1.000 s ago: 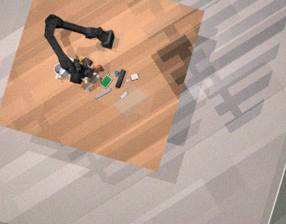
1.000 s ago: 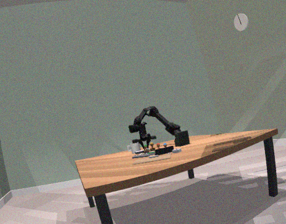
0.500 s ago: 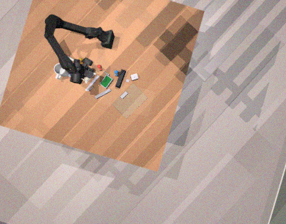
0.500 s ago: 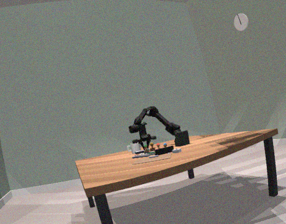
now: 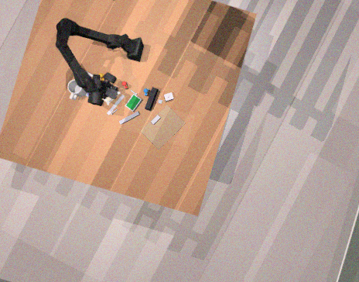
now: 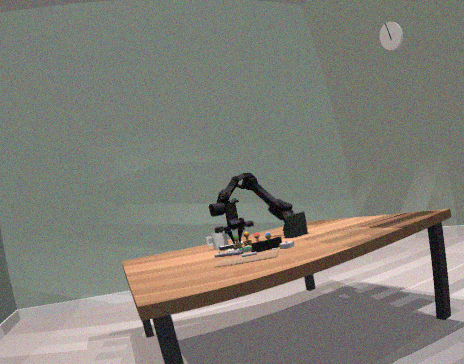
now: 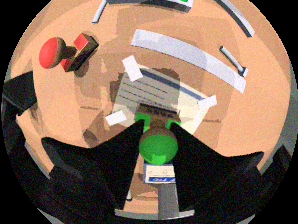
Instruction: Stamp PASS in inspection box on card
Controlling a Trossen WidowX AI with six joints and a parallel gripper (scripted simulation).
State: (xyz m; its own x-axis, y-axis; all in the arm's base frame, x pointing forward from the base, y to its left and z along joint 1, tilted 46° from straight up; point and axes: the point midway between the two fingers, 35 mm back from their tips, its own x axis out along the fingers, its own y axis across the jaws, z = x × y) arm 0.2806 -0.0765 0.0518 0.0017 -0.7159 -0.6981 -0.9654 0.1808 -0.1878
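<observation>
My gripper tip is 10 mm short of the white card and 30 mm above it. Round my gripper tip: green ink pad: 20 mm ahead, 160 mm to the left, 20 mm below; then red-knobbed stamp: 70 mm behind, 90 mm to the left; then mug: 40 mm ahead, 180 mm to the right, 10 mm above.
</observation>
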